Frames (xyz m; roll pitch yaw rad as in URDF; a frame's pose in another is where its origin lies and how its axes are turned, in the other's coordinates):
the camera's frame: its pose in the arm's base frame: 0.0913 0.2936 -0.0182 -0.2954 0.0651 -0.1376
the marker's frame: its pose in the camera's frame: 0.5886 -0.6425 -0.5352 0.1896 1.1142 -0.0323
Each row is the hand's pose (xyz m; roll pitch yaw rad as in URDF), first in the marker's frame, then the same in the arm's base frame.
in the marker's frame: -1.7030 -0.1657 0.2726 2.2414 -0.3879 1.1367
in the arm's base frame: 0.1513 -0.2025 1.2706 3.1068 0.3758 0.6616
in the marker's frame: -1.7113 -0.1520 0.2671 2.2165 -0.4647 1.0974
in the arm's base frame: 0.1479 -0.1861 1.2726 3.0348 0.3513 0.5748
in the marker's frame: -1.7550 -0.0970 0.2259 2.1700 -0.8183 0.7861
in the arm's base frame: 0.1139 -0.1127 1.2819 2.6735 0.2265 0.1444
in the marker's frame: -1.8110 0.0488 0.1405 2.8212 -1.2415 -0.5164
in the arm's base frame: 0.0654 0.0576 1.2638 2.1332 -0.1848 -0.4555
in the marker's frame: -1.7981 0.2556 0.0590 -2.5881 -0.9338 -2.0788
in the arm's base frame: 0.0632 0.2611 1.1733 1.7673 -0.7826 -0.8884
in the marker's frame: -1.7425 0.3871 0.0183 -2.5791 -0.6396 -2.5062
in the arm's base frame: 0.0879 0.3727 1.0786 1.6935 -1.1758 -1.1542
